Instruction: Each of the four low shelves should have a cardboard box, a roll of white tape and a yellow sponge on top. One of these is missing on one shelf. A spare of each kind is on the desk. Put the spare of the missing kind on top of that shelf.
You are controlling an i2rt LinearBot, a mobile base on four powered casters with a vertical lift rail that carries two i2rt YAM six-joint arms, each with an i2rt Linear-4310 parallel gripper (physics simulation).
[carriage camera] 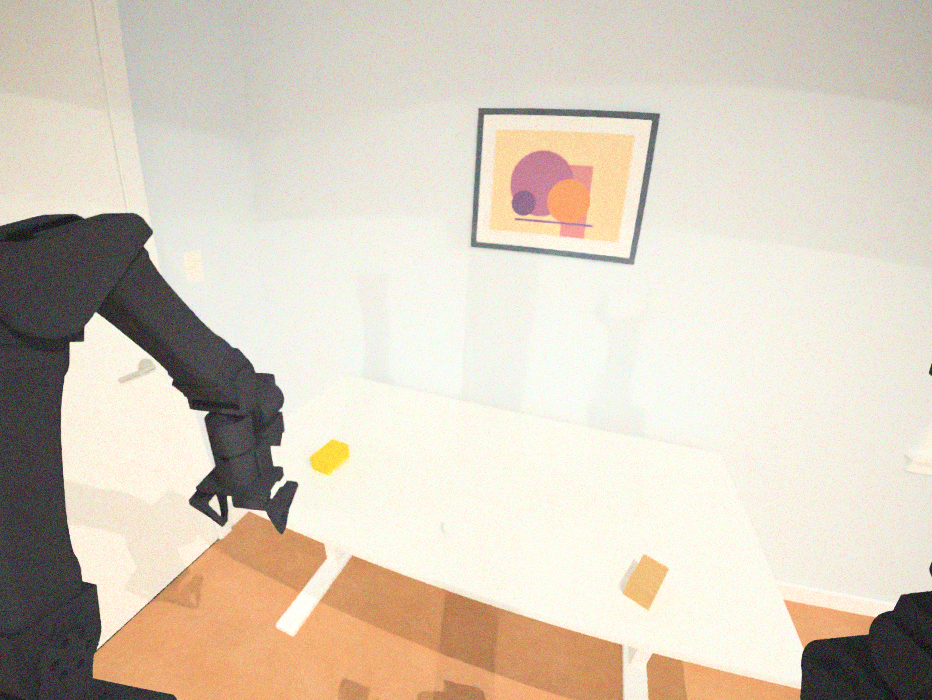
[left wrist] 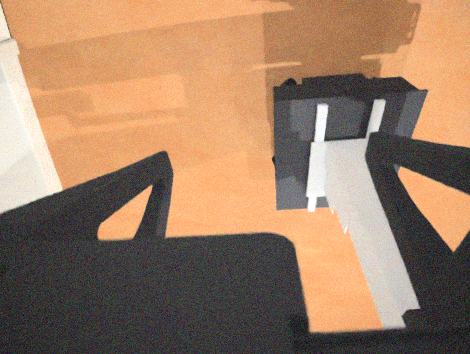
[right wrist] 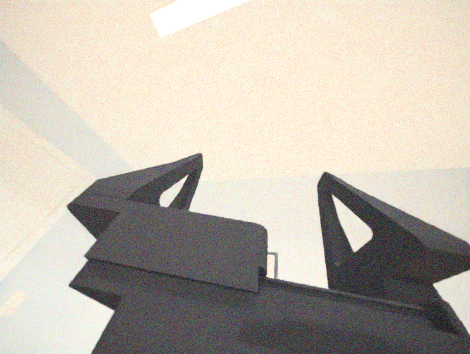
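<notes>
A yellow sponge lies on the left part of the white desk. A cardboard box lies near the desk's front right. A small faint grey mark shows near the front middle of the desk; it may be part of the white tape roll, but it is too washed out to tell. My left gripper is open and empty, points down, and appears in front of the desk's left front edge, left of the sponge. My right gripper is open and empty, pointing up toward the ceiling. The low shelves do not show.
My dark base and grey lift rail show in the left wrist view, with a white edge at its left. A door with a handle is at the left. A framed picture hangs above the desk. Part of a white ledge shows at the right.
</notes>
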